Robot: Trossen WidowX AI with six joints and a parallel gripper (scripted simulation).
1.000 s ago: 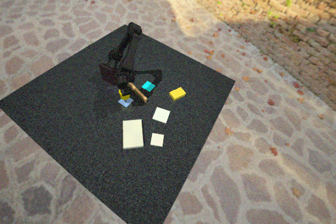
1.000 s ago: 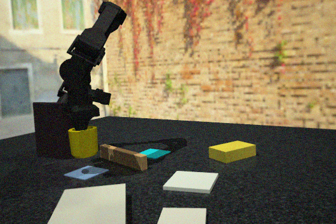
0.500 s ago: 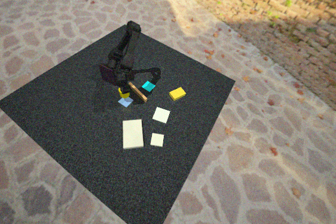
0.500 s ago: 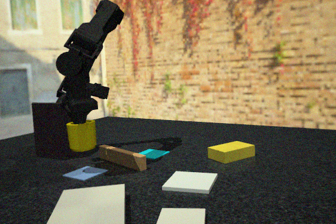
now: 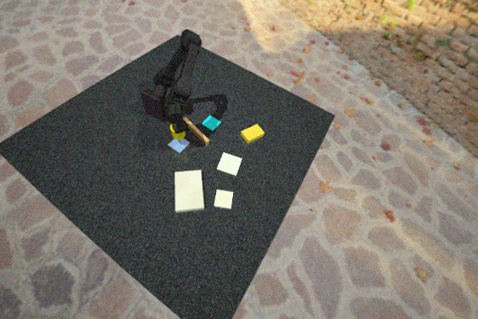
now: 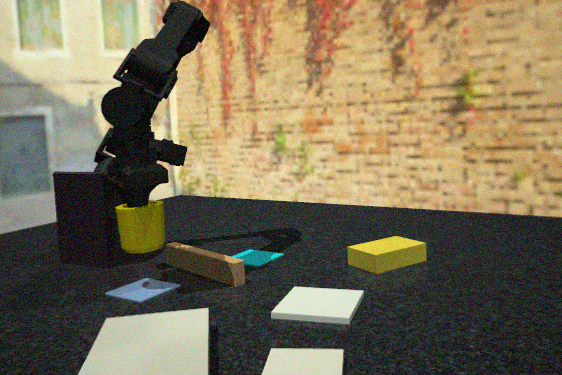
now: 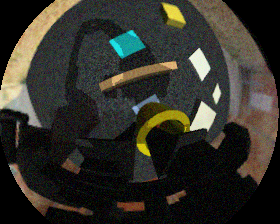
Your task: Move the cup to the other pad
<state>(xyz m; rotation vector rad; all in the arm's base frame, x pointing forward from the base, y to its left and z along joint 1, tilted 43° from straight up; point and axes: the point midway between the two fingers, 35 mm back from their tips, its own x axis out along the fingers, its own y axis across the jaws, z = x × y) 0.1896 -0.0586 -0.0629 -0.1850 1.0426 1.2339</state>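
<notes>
The cyan pad is 9 cm ahead of my gripper tip, 18 cm to the left of it and 10 cm below it. The rest, counted from my gripper tip: wooden bar (6 cm ahead, 8 cm to the left, 8 cm below); yellow cup (2 cm ahead, 2 cm to the right).
</notes>
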